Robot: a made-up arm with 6 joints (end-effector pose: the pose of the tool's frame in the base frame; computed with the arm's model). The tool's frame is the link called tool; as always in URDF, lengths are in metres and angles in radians. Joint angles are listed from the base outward.
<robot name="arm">
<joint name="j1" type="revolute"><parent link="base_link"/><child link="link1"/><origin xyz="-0.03 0.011 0.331" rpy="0 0 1.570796"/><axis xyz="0 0 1"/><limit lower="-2.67" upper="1.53"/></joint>
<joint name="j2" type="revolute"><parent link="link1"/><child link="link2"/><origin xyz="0.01 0.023 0.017" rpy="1.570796 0 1.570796"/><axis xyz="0 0 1"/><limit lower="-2.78" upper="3.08"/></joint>
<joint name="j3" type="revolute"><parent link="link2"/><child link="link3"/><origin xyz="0.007 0.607 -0.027" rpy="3.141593 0 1.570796"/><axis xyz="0 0 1"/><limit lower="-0.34" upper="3.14"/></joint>
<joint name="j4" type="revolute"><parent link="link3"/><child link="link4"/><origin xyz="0.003 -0.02 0.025" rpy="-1.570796 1.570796 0"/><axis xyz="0 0 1"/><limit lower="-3.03" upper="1.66"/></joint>
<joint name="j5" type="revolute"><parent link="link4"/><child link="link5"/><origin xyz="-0.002 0.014 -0.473" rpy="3.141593 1.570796 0"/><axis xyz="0 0 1"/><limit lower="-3.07" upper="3.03"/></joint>
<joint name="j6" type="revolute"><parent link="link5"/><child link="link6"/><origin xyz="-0.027 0.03 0.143" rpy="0 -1.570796 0"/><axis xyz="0 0 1"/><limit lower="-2.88" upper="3.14"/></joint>
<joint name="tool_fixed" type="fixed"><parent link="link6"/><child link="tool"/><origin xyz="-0.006 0 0.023" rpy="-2.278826 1.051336 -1.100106"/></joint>
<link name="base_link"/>
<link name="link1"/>
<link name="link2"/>
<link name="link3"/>
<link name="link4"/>
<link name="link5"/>
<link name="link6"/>
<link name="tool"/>
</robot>
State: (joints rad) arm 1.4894 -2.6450 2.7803 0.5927 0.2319 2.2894
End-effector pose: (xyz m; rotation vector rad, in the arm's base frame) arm 0.1391 0.0429 -0.4647 -1.7530 -1.8854 0.9193
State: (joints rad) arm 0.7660 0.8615 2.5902 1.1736 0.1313 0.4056
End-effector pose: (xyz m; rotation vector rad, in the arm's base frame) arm 0.1988 0.1067 1.1619 0.1589 -1.4751 -0.7152
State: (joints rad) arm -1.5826 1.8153 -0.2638 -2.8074 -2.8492 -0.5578
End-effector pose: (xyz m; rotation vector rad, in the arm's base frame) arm 0.0670 -0.2783 -0.2665 2.0830 -0.7192 2.2312
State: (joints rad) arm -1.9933 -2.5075 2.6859 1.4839 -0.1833 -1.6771
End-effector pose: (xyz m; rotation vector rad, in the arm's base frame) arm -0.0378 0.0528 -0.4747 1.8316 0.6958 -2.2589
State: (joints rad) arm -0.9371 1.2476 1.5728 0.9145 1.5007 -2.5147
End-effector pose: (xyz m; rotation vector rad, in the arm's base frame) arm 0.3890 -0.8670 0.7729 0.9499 0.3002 0.8447
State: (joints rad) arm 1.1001 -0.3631 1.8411 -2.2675 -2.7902 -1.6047
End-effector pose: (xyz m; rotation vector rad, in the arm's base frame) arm -0.3235 -0.4013 1.4107 -1.1183 1.0173 0.9278
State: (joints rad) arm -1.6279 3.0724 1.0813 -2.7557 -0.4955 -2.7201
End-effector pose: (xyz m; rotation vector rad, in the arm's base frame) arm 0.0668 0.2508 -0.6447 0.9521 1.6865 -1.0605
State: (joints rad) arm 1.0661 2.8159 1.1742 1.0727 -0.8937 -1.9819
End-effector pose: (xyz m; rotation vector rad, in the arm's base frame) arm 0.1761 0.2374 -0.7239 -0.4976 1.1986 -1.1410
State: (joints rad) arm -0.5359 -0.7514 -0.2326 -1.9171 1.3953 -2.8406
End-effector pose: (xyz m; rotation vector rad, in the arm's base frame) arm 0.0110 0.0604 0.9079 -0.4039 1.1228 -2.0285
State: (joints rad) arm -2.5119 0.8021 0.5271 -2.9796 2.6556 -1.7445
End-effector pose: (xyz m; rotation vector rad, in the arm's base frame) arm -0.7087 -0.6237 0.6796 1.8898 1.4848 0.2862
